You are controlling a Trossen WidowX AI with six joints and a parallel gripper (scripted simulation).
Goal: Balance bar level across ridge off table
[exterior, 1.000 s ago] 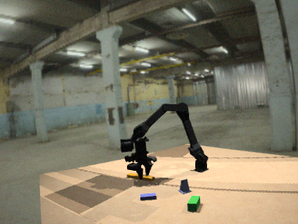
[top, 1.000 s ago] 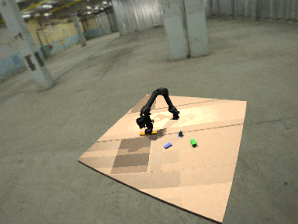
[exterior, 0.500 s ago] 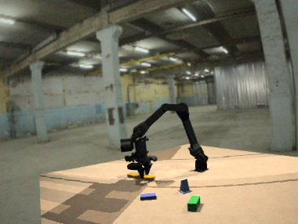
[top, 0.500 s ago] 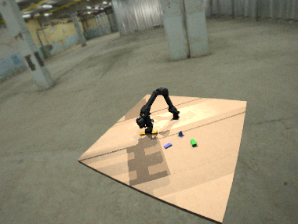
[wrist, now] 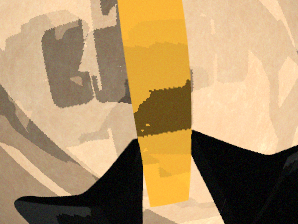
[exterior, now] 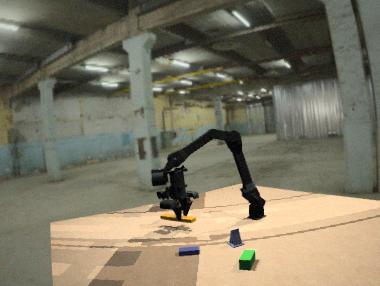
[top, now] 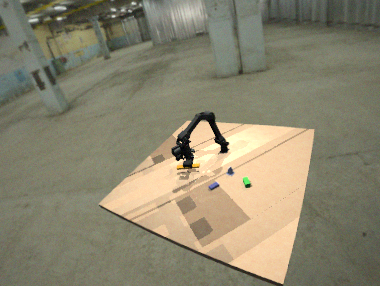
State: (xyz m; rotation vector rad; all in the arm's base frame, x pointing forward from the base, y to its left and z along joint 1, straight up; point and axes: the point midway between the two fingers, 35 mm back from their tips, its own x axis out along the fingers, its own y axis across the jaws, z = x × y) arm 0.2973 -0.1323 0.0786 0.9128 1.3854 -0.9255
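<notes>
Now: gripper tip 2 cm short of the green block, 43 cm to the right of it and 3 cm above it. Round my gripper tip: blue block (10 cm ahead, 23 cm to the left, 4 cm below); then orange bar (1 cm ahead, 3 cm to the right).
</notes>
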